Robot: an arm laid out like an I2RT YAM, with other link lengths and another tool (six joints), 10 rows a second.
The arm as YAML. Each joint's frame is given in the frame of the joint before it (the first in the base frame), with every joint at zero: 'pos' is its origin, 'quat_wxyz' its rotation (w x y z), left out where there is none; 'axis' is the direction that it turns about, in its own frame. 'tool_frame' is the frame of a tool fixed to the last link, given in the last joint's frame.
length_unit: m
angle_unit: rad
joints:
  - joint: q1
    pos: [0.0, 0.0, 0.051]
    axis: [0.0, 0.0, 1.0]
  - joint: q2
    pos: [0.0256, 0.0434, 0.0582]
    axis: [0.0, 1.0, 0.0]
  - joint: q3
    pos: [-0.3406, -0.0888, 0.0]
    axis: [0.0, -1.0, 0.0]
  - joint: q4
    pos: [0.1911, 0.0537, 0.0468]
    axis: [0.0, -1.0, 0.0]
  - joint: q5
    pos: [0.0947, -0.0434, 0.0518]
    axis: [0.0, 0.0, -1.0]
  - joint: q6
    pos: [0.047, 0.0, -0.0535]
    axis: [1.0, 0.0, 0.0]
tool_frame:
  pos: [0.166, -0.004, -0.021]
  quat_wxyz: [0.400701, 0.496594, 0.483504, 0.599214]
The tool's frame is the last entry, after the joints.
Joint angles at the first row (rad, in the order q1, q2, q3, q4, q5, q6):
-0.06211 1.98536 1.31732 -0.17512 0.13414 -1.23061
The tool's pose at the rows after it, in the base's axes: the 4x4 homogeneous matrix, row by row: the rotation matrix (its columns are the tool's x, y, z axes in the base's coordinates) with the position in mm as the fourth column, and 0 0 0 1 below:
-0.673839 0.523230 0.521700 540.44; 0.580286 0.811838 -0.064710 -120.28; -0.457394 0.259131 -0.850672 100.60; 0 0 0 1
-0.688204 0.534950 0.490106 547.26; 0.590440 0.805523 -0.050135 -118.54; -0.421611 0.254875 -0.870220 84.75; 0 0 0 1
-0.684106 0.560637 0.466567 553.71; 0.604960 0.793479 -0.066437 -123.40; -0.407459 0.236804 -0.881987 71.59; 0 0 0 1
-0.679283 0.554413 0.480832 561.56; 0.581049 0.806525 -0.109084 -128.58; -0.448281 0.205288 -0.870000 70.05; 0 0 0 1
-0.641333 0.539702 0.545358 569.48; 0.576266 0.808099 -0.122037 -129.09; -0.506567 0.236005 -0.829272 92.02; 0 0 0 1
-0.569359 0.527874 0.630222 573.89; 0.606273 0.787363 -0.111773 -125.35; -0.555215 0.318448 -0.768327 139.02; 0 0 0 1
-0.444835 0.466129 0.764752 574.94; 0.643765 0.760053 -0.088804 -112.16; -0.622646 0.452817 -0.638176 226.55; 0 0 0 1
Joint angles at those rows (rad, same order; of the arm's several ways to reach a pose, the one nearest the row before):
-0.06808 2.02236 1.35081 -0.18737 0.12789 -1.23371
-0.06819 2.07437 1.40448 -0.22827 0.11727 -1.22120
-0.06863 2.12317 1.45044 -0.25212 0.13747 -1.20647
-0.06157 2.14066 1.44109 -0.20175 0.17878 -1.23407
-0.05762 2.10591 1.40900 -0.12730 0.18996 -1.23499
-0.05283 2.02786 1.41102 -0.10822 0.18485 -1.18891
-0.03191 1.89281 1.43080 -0.08481 0.18106 -1.11952

